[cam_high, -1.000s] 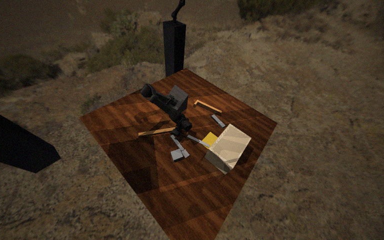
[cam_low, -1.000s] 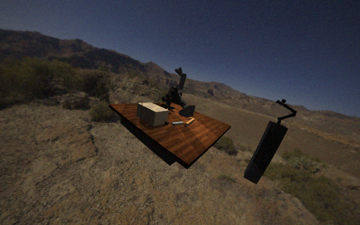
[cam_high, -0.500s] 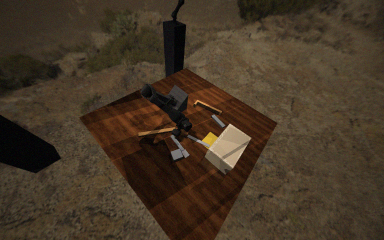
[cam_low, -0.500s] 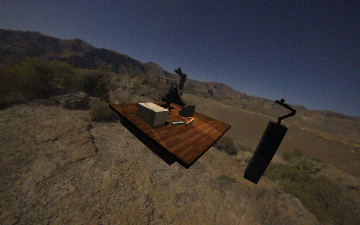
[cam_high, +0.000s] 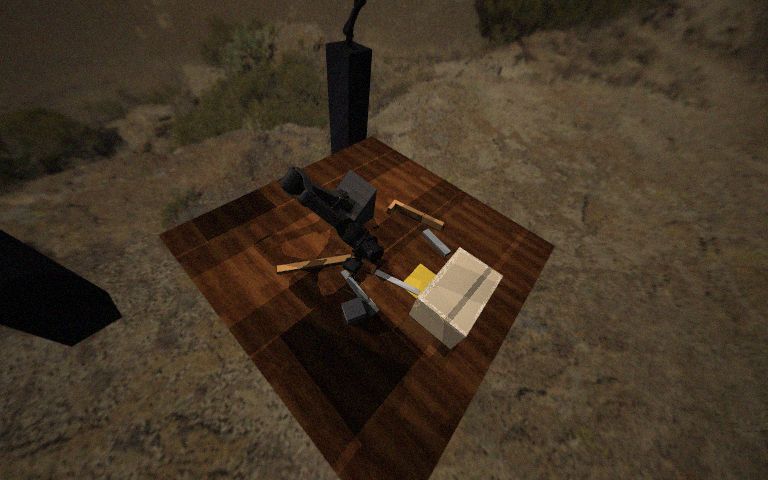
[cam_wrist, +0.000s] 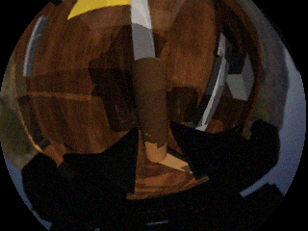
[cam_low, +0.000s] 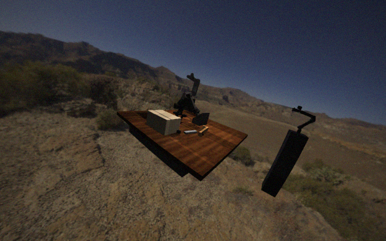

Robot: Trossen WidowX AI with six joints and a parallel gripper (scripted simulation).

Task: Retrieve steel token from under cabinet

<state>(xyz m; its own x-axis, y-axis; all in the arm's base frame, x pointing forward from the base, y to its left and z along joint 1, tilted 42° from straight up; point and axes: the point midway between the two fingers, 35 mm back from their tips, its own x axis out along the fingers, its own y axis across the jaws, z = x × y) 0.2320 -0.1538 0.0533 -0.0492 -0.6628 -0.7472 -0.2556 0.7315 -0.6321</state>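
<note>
Now: gripper tip 110 mm short of the grey scraper and 100 mm to the left of it. The rest, counted from my gripper tip: wooden stick 130 mm behind, 130 mm to the right; grey block 130 mm ahead, 170 mm to the right, 10 mm above; grey bar 170 mm ahead, 340 mm to the left.
</note>
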